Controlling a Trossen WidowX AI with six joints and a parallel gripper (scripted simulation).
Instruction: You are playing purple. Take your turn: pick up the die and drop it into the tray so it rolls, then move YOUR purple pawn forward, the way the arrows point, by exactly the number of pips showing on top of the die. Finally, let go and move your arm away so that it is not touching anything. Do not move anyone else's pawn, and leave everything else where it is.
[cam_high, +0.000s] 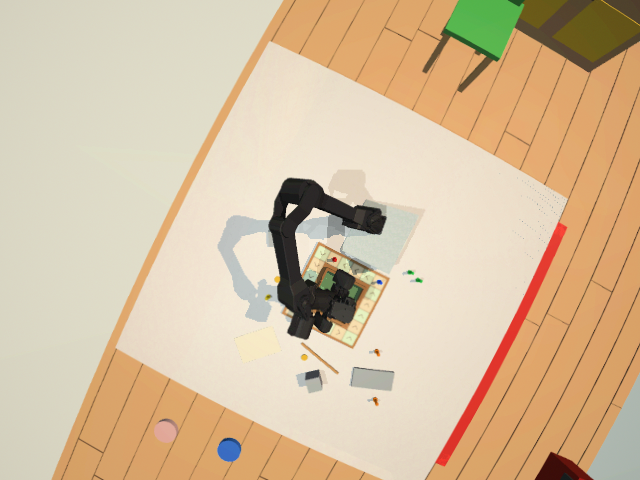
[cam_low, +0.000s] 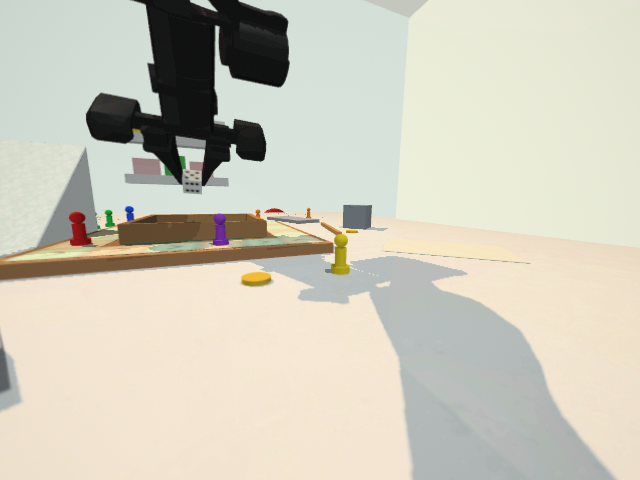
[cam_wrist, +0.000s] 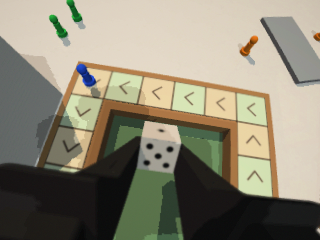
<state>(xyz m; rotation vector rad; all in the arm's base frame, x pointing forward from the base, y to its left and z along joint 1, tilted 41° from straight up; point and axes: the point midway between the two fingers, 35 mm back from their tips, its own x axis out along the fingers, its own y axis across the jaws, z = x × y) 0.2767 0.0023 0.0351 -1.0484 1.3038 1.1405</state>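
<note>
Now: the white die right at my gripper tip. The rest, counted from my gripper tip: green tray (10 mm ahead, 30 mm to the right, 80 mm below); then red pawn (110 mm behind, 80 mm to the right, 60 mm below); then blue pawn (90 mm behind, 90 mm to the left, 60 mm below).
</note>
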